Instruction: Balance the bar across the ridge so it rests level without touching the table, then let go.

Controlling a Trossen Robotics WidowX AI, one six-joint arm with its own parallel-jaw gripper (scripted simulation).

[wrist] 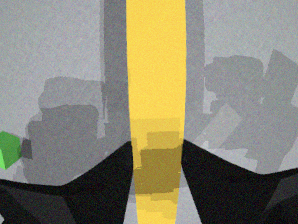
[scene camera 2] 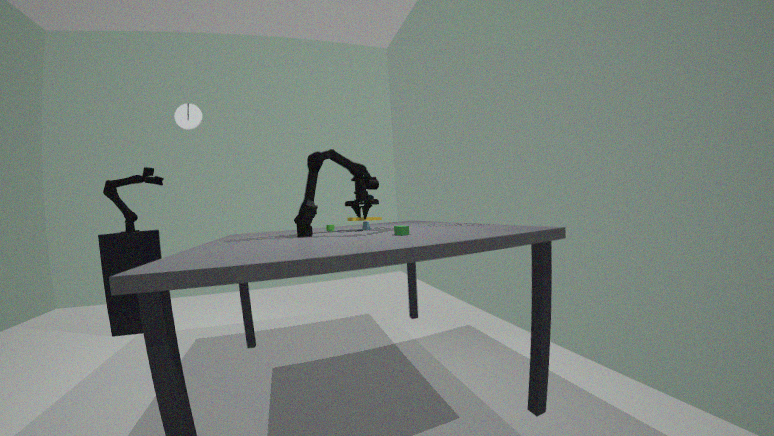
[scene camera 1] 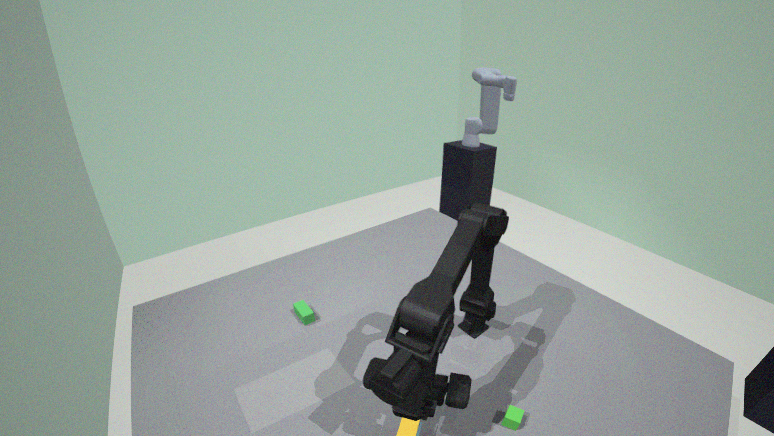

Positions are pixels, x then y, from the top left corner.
my gripper: holds a yellow bar (wrist: 156,52)
